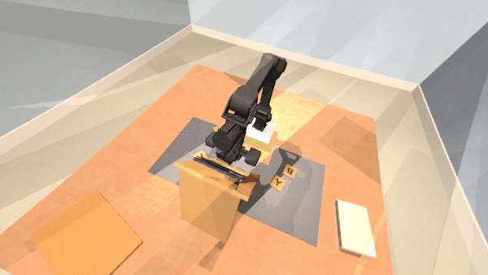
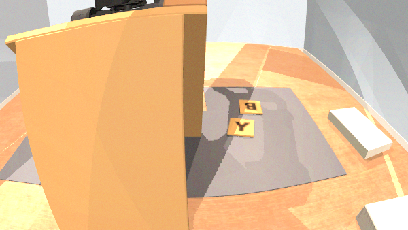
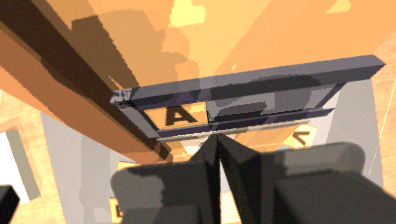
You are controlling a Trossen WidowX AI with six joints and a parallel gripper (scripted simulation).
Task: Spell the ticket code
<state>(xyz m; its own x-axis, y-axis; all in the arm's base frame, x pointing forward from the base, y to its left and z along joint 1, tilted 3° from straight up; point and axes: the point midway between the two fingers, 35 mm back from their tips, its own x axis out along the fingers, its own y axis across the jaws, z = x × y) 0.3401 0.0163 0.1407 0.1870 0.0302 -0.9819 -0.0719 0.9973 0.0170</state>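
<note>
My gripper tip is 30 mm to the right of the letter tile, 20 mm short of it and 20 mm above it. From my gripper tip the other things lie so: grey mat 190 mm below, 140 mm behind, 10 mm to the left; white ticket 100 mm below, 30 mm behind, 10 mm to the left; flat orange panel 410 mm ahead, 310 mm to the right, 180 mm below.
</note>
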